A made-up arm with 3 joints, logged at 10 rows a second.
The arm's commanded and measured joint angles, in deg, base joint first. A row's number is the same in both.
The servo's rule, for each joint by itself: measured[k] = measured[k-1] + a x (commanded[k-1-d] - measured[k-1]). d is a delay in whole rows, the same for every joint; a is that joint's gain. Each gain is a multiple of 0.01, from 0.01 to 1. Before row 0 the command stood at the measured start. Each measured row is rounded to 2 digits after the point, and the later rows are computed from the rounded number. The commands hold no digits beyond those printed.
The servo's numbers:
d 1
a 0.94 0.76 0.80
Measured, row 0: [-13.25, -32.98, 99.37]
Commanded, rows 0 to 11: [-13.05, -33.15, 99.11]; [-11.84, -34.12, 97.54]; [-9.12, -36.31, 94.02]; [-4.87, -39.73, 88.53]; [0.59, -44.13, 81.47]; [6.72, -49.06, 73.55]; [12.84, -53.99, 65.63]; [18.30, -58.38, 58.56]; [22.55, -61.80, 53.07]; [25.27, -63.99, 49.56]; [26.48, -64.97, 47.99]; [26.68, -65.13, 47.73]
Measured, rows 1 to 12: [-13.25, -32.98, 99.37]; [-13.06, -33.11, 99.16]; [-11.91, -33.88, 97.86]; [-9.29, -35.73, 94.79]; [-5.14, -38.77, 89.78]; [0.25, -42.84, 83.13]; [6.33, -47.57, 75.47]; [12.45, -52.45, 67.60]; [17.95, -56.96, 60.37]; [22.27, -60.64, 54.53]; [25.09, -63.19, 50.55]; [26.40, -64.54, 48.50]
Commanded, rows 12 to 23: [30.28, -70.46, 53.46]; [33.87, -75.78, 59.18]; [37.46, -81.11, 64.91]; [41.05, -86.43, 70.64]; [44.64, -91.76, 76.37]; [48.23, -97.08, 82.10]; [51.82, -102.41, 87.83]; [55.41, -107.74, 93.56]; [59.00, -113.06, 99.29]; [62.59, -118.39, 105.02]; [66.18, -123.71, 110.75]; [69.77, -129.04, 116.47]
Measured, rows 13 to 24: [26.66, -64.99, 47.88]; [30.06, -69.15, 52.34]; [33.64, -74.19, 57.81]; [37.23, -79.45, 63.49]; [40.82, -84.75, 69.21]; [44.41, -90.08, 74.94]; [48.00, -95.40, 80.67]; [51.59, -100.73, 86.40]; [55.18, -106.06, 92.13]; [58.77, -111.38, 97.86]; [62.36, -116.71, 103.59]; [65.95, -122.03, 109.32]
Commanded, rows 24 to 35: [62.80, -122.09, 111.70]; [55.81, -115.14, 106.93]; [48.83, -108.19, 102.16]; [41.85, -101.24, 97.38]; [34.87, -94.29, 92.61]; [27.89, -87.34, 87.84]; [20.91, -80.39, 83.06]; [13.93, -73.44, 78.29]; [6.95, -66.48, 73.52]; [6.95, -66.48, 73.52]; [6.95, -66.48, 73.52]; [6.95, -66.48, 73.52]
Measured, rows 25 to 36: [69.54, -127.36, 115.04]; [63.20, -123.35, 112.37]; [56.25, -117.11, 108.02]; [49.28, -110.33, 103.33]; [42.30, -103.42, 98.57]; [35.32, -96.48, 93.80]; [28.34, -89.53, 89.03]; [21.36, -82.58, 84.25]; [14.38, -75.63, 79.48]; [7.40, -68.68, 74.71]; [6.98, -67.01, 73.76]; [6.95, -66.61, 73.57]
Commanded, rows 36 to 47: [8.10, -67.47, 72.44]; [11.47, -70.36, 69.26]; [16.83, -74.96, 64.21]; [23.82, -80.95, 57.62]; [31.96, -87.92, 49.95]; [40.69, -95.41, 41.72]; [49.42, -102.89, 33.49]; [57.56, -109.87, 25.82]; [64.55, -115.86, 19.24]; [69.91, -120.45, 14.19]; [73.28, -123.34, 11.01]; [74.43, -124.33, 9.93]
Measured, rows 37 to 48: [6.95, -66.51, 73.53]; [8.03, -67.24, 72.66]; [11.26, -69.61, 69.94]; [16.50, -73.68, 65.36]; [23.38, -79.21, 59.17]; [31.45, -85.83, 51.79]; [40.14, -93.11, 43.73]; [48.86, -100.54, 35.54]; [57.04, -107.63, 27.76]; [64.10, -113.88, 20.94]; [69.56, -118.87, 15.54]; [73.06, -122.27, 11.92]
